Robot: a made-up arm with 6 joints. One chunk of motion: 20 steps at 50 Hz.
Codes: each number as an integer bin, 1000 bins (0 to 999) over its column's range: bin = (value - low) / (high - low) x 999, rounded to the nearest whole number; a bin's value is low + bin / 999 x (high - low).
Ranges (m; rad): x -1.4..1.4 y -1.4..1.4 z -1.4..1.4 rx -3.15..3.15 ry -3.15..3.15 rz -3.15..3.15
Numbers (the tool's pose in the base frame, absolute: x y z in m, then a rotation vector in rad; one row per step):
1: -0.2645 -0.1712 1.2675 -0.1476 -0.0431 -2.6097
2: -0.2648 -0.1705 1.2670 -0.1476 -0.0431 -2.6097
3: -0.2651 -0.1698 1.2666 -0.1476 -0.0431 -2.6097
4: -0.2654 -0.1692 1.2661 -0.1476 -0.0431 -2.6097
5: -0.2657 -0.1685 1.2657 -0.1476 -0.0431 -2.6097
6: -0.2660 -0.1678 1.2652 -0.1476 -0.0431 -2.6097
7: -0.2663 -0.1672 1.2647 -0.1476 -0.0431 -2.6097
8: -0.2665 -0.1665 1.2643 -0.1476 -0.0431 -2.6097
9: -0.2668 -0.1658 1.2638 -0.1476 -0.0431 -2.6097
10: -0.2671 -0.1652 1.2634 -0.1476 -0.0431 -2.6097
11: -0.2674 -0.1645 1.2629 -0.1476 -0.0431 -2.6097
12: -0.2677 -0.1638 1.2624 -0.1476 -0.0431 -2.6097
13: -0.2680 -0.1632 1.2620 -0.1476 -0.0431 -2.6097
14: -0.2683 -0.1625 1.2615 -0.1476 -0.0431 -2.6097
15: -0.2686 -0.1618 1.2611 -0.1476 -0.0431 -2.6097
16: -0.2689 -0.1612 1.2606 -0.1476 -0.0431 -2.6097
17: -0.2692 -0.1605 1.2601 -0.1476 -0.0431 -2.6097
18: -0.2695 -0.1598 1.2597 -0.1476 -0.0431 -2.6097
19: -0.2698 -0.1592 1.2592 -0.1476 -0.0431 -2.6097
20: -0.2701 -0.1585 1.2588 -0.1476 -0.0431 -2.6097
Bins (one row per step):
1: 405 438 952 476 493 86
2: 405 439 952 476 493 86
3: 405 439 951 476 493 86
4: 405 439 951 476 493 86
5: 405 439 951 476 493 86
6: 405 440 951 476 493 86
7: 404 440 951 476 493 86
8: 404 440 951 476 493 86
9: 404 440 950 476 493 86
10: 404 441 950 476 493 86
11: 404 441 950 476 493 86
12: 404 441 950 476 493 86
13: 404 441 950 476 493 86
14: 404 442 950 476 493 86
15: 404 442 949 476 493 86
16: 404 442 949 476 493 86
17: 403 442 949 476 493 86
18: 403 442 949 476 493 86
19: 403 443 949 476 493 86
20: 403 443 949 476 493 86

